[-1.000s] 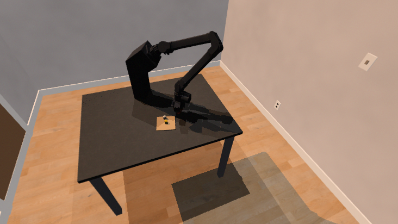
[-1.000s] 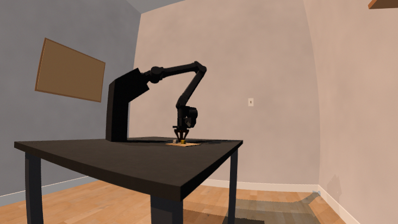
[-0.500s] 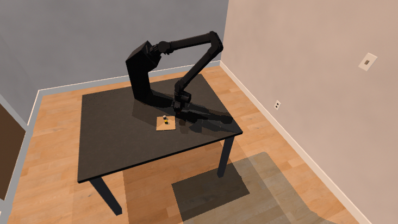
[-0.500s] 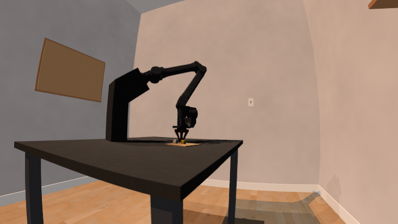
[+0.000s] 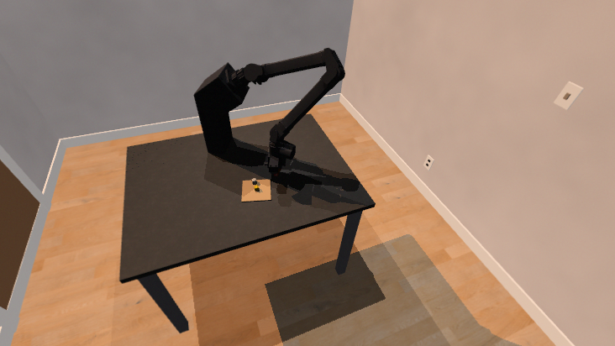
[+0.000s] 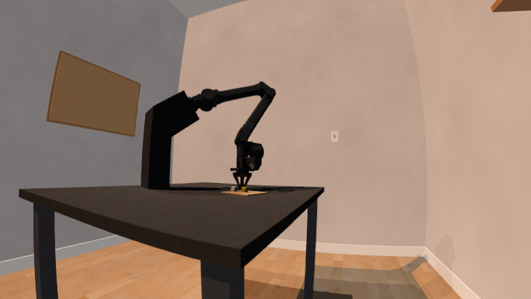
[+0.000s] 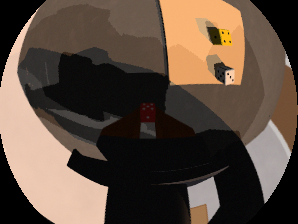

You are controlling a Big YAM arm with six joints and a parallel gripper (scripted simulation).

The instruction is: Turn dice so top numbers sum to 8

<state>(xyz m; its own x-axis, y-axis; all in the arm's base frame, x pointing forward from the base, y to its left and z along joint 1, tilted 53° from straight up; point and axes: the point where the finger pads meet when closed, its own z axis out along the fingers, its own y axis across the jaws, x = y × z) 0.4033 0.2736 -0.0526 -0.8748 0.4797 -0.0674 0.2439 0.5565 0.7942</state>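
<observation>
Now: the yellow die 90 mm ahead of my hand and 110 mm to the right of it. The rest, counted from my hand: tan mat: 90 mm ahead, 110 mm to the right, 10 mm below; then red die: right at my hand; then white die: 40 mm ahead, 120 mm to the right.
</observation>
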